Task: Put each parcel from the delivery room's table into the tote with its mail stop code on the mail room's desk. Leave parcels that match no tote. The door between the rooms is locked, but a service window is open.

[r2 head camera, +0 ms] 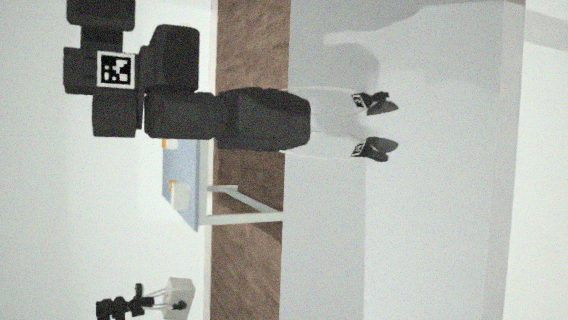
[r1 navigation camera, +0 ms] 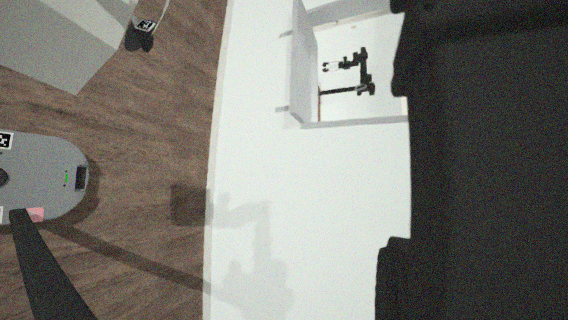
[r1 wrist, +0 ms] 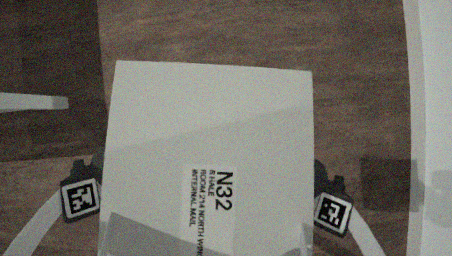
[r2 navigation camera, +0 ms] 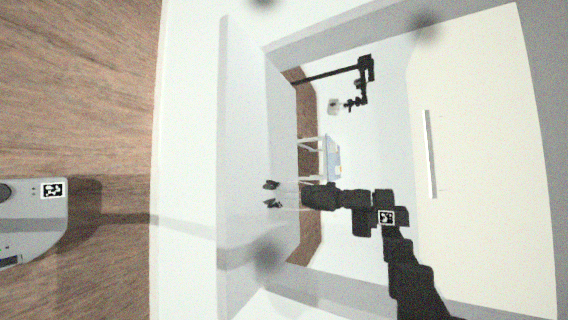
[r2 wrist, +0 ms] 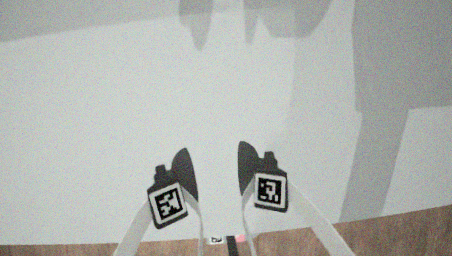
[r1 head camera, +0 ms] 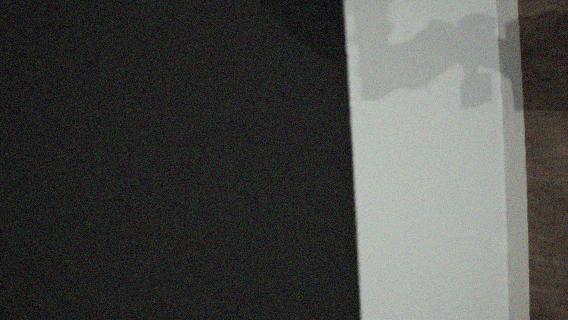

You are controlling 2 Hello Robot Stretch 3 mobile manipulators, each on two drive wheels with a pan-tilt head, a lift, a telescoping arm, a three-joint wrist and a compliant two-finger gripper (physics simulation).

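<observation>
r1's gripper (r1 wrist: pixel 209 167) is shut on a large white parcel (r1 wrist: pixel 210 115) (r1 navigation camera: pixel 60 50) (r2 head camera: pixel 181 287) (r2 navigation camera: pixel 333 106), labelled N32, R HALE, room 214. It holds the parcel in the air over the delivery room floor. r2's gripper (r2 head camera: pixel 384 126) (r2 navigation camera: pixel 272 194) (r2 wrist: pixel 216 170) (r1 navigation camera: pixel 325 66) is open and empty at the service window, over its pale sill (r2 head camera: pixel 425 225) (r2 navigation camera: pixel 242 125) (r1 navigation camera: pixel 302 65). Beyond it, the delivery room's blue table (r2 head camera: pixel 182 162) (r2 navigation camera: pixel 331 160) bears white parcels (r2 head camera: pixel 181 197) and orange ones, their codes too small to read. The totes do not show.
The white wall (r1 navigation camera: pixel 300 175) with the window opening stands right of r1's base (r1 navigation camera: pixel 45 170). r1's mast and arm show through the window in the r2 navigation view. r2's base (r2 navigation camera: pixel 30 210) stands on its floor beside the wall. The table's legs (r2 head camera: pixel 245 218) reach down to the floor.
</observation>
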